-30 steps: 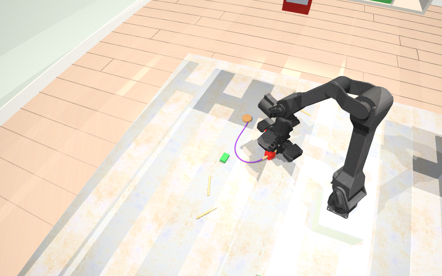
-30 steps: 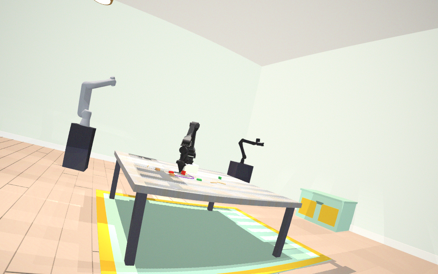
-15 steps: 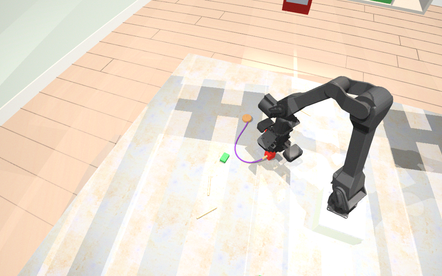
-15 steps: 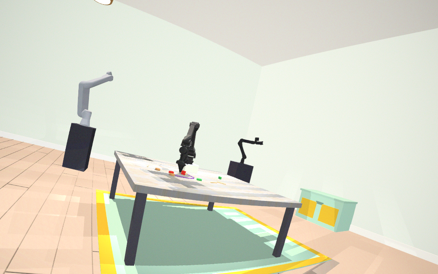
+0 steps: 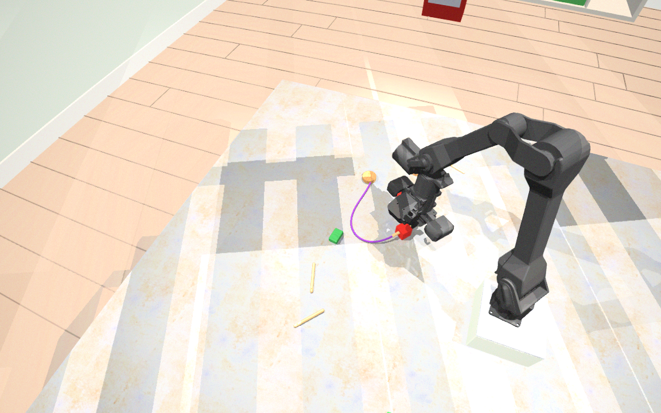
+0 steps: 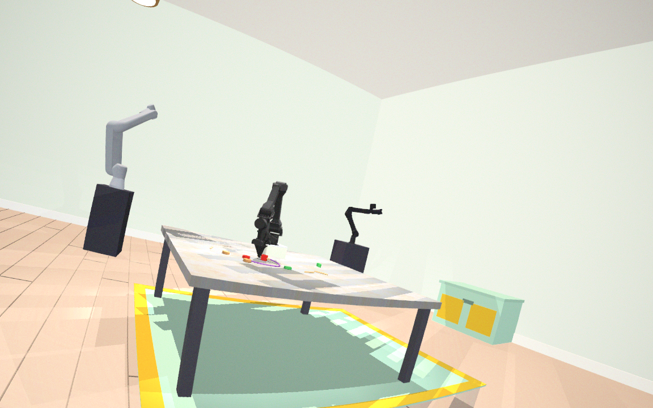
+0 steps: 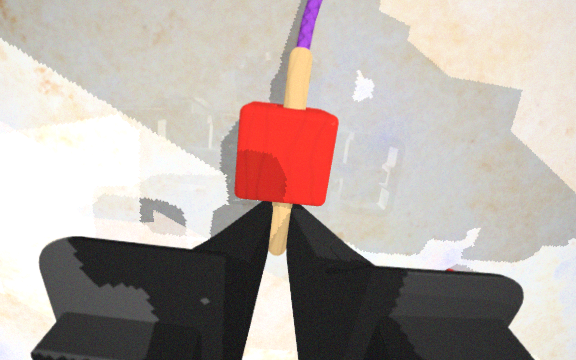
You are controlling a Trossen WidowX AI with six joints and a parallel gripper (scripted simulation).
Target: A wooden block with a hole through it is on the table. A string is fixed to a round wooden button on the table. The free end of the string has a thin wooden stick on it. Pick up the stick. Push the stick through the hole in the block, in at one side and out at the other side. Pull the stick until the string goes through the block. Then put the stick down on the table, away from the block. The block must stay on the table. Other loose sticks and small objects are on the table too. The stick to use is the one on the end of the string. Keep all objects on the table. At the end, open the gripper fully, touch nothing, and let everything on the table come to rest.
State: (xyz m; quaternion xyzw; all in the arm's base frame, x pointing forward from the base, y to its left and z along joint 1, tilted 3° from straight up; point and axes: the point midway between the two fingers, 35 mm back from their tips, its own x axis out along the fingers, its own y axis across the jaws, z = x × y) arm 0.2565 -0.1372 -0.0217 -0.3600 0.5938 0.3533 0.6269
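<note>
Right now the red wooden block is 1 cm ahead of my gripper tip, 2 cm to the left of it and 1 cm above it. Round my gripper tip: flat red block (7 cm ahead, 9 cm to the right); green block (16 cm ahead, 12 cm to the left); thin wooden stick (2 cm ahead, 3 cm to the left, 1 cm above).
</note>
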